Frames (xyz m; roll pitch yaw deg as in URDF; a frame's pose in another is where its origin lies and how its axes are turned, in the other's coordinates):
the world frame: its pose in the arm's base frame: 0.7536 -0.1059 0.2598 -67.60 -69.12 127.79
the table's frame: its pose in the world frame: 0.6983 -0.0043 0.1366 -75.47 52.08 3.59
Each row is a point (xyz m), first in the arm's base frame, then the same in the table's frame.
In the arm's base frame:
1: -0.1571 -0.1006 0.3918
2: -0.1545 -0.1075 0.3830
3: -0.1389 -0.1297 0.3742
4: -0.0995 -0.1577 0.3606
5: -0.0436 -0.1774 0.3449
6: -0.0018 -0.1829 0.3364
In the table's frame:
1: -0.4731 0.2328 0.7057
2: -0.4824 0.2386 0.7025
3: -0.5017 0.2428 0.6819
4: -0.5225 0.2562 0.6382
5: -0.5332 0.2796 0.5826
6: -0.5318 0.2978 0.5436

